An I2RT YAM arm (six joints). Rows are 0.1 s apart.
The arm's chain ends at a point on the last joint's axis. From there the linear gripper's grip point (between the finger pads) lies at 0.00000 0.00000 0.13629 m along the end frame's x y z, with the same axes.
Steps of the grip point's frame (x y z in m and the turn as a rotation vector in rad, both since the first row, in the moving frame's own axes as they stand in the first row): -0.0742 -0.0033 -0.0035 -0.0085 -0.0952 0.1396; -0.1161 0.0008 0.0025 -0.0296 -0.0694 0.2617; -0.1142 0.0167 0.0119 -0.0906 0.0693 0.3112; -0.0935 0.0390 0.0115 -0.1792 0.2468 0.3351; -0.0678 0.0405 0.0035 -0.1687 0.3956 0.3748; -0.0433 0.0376 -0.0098 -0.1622 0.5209 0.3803; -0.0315 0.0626 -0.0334 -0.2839 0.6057 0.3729; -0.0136 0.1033 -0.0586 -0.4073 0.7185 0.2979; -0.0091 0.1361 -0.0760 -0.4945 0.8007 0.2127; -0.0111 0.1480 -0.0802 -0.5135 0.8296 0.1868
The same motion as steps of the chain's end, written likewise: -0.0612 -0.0035 -0.0029 -0.0085 -0.0952 0.1396; -0.1062 -0.0020 0.0029 -0.0296 -0.0694 0.2617; -0.1216 0.0031 0.0128 -0.0906 0.0693 0.3112; -0.1220 0.0099 0.0177 -0.1792 0.2468 0.3351; -0.1146 0.0089 0.0158 -0.1687 0.3956 0.3748; -0.1051 0.0041 0.0097 -0.1622 0.5209 0.3803; -0.0993 0.0129 -0.0044 -0.2839 0.6057 0.3729; -0.0917 0.0410 -0.0150 -0.4073 0.7185 0.2979; -0.0954 0.0680 -0.0202 -0.4945 0.8007 0.2127; -0.1005 0.0793 -0.0205 -0.5135 0.8296 0.1868
